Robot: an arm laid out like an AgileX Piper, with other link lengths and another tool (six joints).
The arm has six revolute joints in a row. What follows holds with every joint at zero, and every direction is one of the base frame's. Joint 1 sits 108.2 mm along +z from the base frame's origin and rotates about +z. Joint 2 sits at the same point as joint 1 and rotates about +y. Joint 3 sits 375.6 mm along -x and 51.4 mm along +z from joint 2 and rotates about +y. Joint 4 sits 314.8 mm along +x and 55.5 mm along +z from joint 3 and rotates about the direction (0.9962, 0, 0.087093). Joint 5 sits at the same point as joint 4 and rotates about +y. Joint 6 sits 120.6 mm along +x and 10.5 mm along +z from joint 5 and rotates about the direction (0.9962, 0, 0.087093). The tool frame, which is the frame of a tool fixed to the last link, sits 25.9 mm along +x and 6.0 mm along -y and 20.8 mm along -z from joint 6; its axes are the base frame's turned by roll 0.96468, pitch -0.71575 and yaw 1.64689 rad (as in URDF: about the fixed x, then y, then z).
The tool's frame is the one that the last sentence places.
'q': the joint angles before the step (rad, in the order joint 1, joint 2, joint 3, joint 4, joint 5, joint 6). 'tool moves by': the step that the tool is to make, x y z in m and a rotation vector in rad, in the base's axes. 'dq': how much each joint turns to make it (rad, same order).
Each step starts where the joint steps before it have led.
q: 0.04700, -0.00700, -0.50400, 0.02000, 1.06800, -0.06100
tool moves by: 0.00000, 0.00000, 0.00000, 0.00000, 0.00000, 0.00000
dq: 0.00000, 0.00000, 0.00000, 0.00000, 0.00000, 0.00000
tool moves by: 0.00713, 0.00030, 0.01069, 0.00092, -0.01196, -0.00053
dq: 0.00002, 0.03798, -0.01800, -0.00002, -0.03198, 0.00002
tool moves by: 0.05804, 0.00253, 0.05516, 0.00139, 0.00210, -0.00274
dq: -0.00004, 0.27002, -0.11201, 0.00003, -0.15601, -0.00004
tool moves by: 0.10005, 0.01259, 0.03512, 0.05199, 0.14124, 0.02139
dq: 0.00012, 0.38598, -0.15998, 0.06887, -0.08701, -0.00983
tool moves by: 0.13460, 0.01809, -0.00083, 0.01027, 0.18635, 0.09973
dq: -0.00012, 0.44502, -0.23201, 0.12814, -0.01199, -0.14219
